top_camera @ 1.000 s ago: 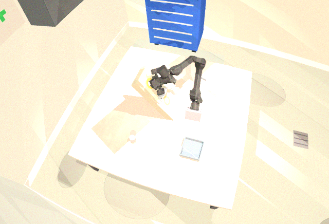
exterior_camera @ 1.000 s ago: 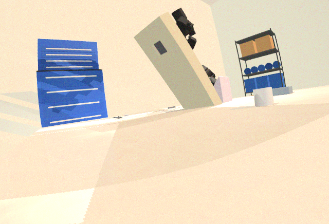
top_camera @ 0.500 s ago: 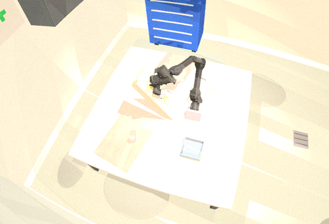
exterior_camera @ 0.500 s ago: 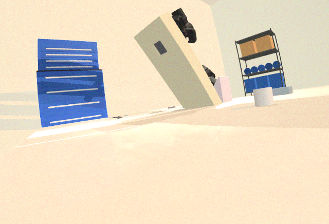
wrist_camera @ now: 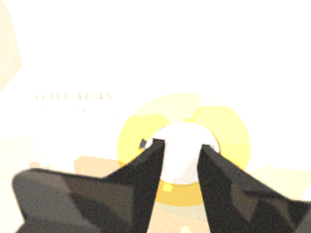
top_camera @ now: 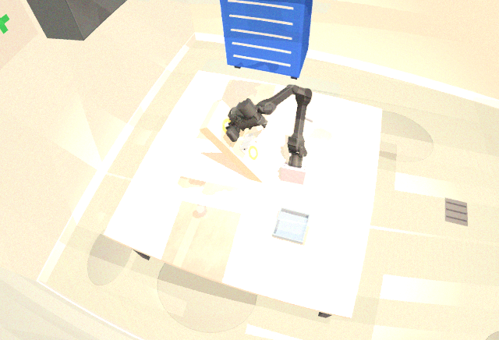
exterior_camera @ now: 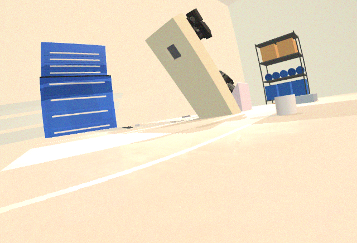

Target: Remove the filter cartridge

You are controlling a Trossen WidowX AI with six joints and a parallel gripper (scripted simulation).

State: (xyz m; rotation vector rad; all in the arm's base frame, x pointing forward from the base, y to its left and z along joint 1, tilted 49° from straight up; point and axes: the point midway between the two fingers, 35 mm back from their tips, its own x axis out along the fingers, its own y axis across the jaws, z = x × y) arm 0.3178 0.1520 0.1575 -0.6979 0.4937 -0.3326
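Now: the pale blue tray 39 cm behind my gripper tip, 31 cm to the left of it and 27 cm below it. Also, from my gripper tip: round white filter cartridge 1 cm ahead, 1 cm below.
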